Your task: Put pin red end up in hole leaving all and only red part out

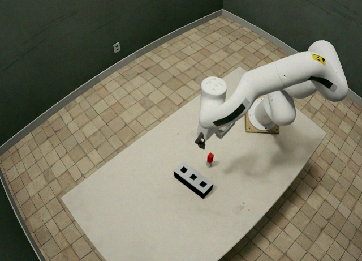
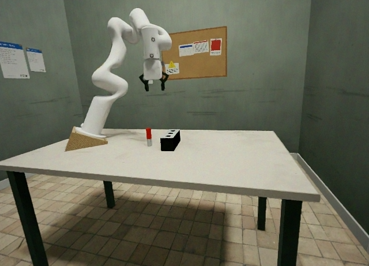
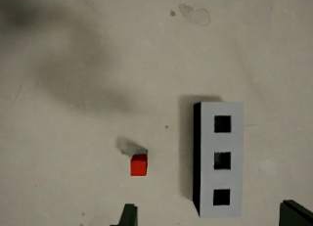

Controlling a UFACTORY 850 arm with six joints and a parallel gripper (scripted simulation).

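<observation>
My hand is 25 cm above the pin, 6 cm past it and 2 cm to the left of it. Also, from my hand: black block (29 cm below, 8 cm ahead, 1 cm to the right).
</observation>
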